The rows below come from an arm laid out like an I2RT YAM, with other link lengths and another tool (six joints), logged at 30 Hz.
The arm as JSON. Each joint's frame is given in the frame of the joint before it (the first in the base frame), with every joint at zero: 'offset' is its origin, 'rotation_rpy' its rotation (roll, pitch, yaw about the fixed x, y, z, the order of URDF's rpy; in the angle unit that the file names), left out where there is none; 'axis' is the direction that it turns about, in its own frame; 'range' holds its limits. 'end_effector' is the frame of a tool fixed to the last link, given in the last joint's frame.
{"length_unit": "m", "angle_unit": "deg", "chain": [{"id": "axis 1", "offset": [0.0, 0.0, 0.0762], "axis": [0.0, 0.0, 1.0], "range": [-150.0, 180.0]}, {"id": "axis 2", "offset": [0.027, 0.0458, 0.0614], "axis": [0.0, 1.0, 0.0], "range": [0.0, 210.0]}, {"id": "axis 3", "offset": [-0.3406, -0.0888, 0.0], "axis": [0.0, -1.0, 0.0], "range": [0.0, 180.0]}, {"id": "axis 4", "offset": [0.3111, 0.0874, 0.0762], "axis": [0.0, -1.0, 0.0], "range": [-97.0, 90.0]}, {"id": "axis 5", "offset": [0.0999, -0.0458, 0.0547], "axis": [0.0, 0.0, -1.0], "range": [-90.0, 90.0]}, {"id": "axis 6", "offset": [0.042, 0.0, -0.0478], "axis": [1.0, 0.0, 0.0], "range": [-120.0, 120.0]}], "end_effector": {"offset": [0.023, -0.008, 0.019], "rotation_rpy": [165.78, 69.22, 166.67]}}
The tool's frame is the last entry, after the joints.
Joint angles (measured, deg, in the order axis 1, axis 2, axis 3, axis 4, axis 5, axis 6), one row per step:
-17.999, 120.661, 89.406, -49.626, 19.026, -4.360
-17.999, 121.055, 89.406, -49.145, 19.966, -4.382
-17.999, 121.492, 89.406, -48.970, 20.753, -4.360
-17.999, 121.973, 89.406, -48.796, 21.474, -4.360
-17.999, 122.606, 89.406, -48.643, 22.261, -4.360
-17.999, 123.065, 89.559, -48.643, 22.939, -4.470
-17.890, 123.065, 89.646, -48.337, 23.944, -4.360
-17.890, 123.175, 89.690, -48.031, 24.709, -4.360
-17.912, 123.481, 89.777, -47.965, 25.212, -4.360
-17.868, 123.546, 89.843, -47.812, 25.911, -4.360
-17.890, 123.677, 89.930, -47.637, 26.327, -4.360
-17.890, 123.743, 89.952, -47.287, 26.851, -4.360
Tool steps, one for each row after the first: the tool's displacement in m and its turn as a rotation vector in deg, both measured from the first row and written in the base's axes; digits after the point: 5 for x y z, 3 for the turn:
0.00113, -0.00138, -0.00277, -0.910, 0.212, -0.129
0.00155, -0.00237, -0.00629, -1.568, 0.693, -0.271
0.00199, -0.00328, -0.01024, -2.151, 1.206, -0.378
0.00239, -0.00425, -0.01560, -2.745, 1.903, -0.486
0.00302, -0.00513, -0.01859, -3.291, 2.444, -0.476
0.00415, -0.00546, -0.01724, -4.356, 2.330, -0.633
0.00486, -0.00649, -0.01731, -5.147, 2.334, -0.761
0.00526, -0.00736, -0.01930, -5.574, 2.634, -0.851
0.00585, -0.00781, -0.01896, -6.278, 2.697, -0.923
0.00647, -0.00866, -0.01927, -6.708, 2.700, -1.017
0.00726, -0.00945, -0.01913, -7.292, 2.568, -1.118

